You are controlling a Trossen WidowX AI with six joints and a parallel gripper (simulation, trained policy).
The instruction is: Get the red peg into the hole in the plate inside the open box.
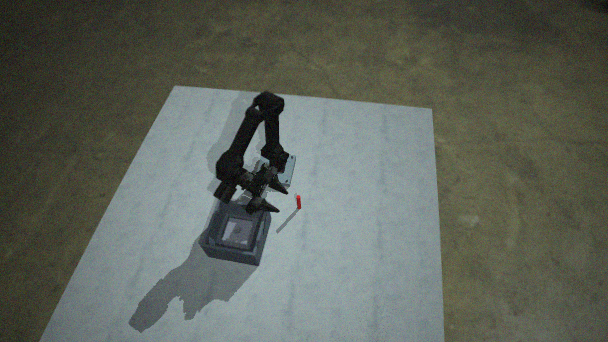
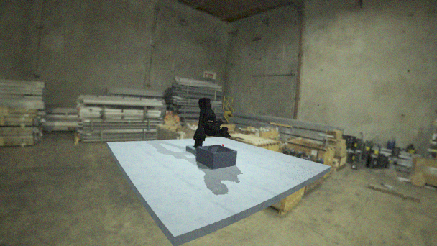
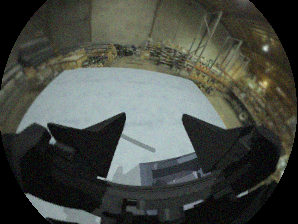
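Now: gripper tip 70 mm past the red peg, 40 mm to the right of it and 120 mm above it. Also, from my gripper tip: grey box 80 mm ahead, 160 mm to the right, 130 mm below; then light grey plate 80 mm ahead, 160 mm to the right, 110 mm below.
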